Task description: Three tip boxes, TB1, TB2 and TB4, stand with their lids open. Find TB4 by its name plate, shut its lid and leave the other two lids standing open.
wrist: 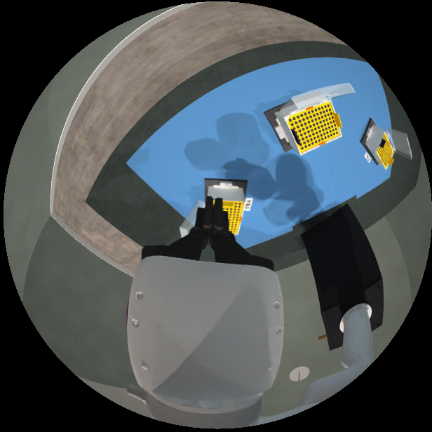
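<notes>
The box TB4 point(226, 193) is at the lower middle, with yellow tip rack showing and its name plate point(248, 204) readable on its right side. A clear lid point(189, 223) stands open at its left side. My gripper point(211, 206) is shut and empty; its fingers overlap the left part of TB4 in the view and hide some of it. Whether they touch it I cannot tell. A larger-looking tip box point(314, 127) at the upper right has its clear lid point(325, 96) open; its name plate does not show. A third tip box point(384, 149) at the far right has its lid point(401, 144) open; its plate point(367, 157) is too small to read surely.
The boxes stand on a blue table top point(170, 155) with arm shadows across it. A black stand point(342, 260) carrying the robot's base is at the lower right, past the table's edge. A brown wooden-looking surface point(115, 120) curves along the upper left beyond the dark floor.
</notes>
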